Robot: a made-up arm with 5 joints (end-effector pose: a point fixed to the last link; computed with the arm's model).
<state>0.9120 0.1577 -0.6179 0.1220 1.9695</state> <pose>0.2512 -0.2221 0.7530 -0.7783 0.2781 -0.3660 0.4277</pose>
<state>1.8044 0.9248 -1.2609 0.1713 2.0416</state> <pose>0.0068 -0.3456 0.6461 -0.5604 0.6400 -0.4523 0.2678</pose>
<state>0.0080 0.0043 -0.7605 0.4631 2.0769</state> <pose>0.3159 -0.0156 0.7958 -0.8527 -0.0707 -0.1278 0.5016</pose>
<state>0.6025 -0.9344 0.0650 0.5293 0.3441</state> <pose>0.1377 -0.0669 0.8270 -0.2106 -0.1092 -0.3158 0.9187</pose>
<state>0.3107 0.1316 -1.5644 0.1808 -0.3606</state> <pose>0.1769 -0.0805 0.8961 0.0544 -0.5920 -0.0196 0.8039</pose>
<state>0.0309 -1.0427 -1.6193 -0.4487 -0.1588</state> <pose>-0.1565 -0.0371 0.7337 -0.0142 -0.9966 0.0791 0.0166</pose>
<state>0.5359 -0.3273 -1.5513 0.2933 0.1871</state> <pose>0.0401 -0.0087 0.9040 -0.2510 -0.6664 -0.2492 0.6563</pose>
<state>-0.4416 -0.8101 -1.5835 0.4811 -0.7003</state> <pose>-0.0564 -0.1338 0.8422 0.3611 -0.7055 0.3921 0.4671</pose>
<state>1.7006 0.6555 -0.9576 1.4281 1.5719</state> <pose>0.0507 -0.3108 0.6460 -0.1113 0.6985 -0.2000 0.6781</pose>
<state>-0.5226 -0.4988 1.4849 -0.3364 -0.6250</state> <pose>0.2011 -0.0009 0.5711 0.2030 0.3687 0.1382 0.8965</pose>
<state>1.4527 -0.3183 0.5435 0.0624 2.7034</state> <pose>0.0948 -0.1973 0.6251 -0.7015 0.6649 -0.0383 0.2537</pose>
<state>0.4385 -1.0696 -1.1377 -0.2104 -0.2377</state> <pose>-0.1122 0.0439 0.8095 -0.1610 -0.9155 0.0318 0.3673</pose>
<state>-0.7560 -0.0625 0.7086 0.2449 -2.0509</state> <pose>0.2549 0.0677 0.5661 0.6345 0.4925 -0.1696 0.5710</pose>
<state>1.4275 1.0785 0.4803 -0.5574 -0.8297</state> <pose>0.0645 -0.1983 0.4279 0.5549 0.1006 -0.6718 0.4802</pose>
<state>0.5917 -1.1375 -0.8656 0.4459 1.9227</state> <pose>-0.0140 0.0577 0.8495 -0.6756 -0.2143 -0.6696 0.2219</pose>
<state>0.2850 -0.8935 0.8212 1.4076 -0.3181</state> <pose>0.1980 -0.0827 0.6475 0.2099 0.5875 -0.2072 0.7536</pose>
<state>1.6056 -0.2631 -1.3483 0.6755 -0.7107</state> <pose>0.0390 -0.0498 0.9120 -0.0885 -0.5171 -0.4928 0.6942</pose>
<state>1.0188 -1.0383 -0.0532 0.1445 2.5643</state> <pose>0.1048 -0.0600 0.8172 -0.8081 0.3027 -0.5052 0.0080</pose>
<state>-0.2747 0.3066 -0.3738 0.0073 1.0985</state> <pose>0.3705 0.0656 0.6975 -0.5134 -0.0967 0.1012 0.8466</pose>
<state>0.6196 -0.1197 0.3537 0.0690 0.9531</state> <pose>0.2721 -0.1467 0.6642 -0.3910 0.2660 -0.2019 0.8577</pose>
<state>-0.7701 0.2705 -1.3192 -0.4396 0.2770</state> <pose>0.2219 0.0876 0.8565 0.1579 -0.6599 0.1870 0.7104</pose>
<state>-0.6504 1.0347 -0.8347 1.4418 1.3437</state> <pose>0.3354 0.1757 0.5173 -0.5850 0.4072 0.6020 0.3600</pose>
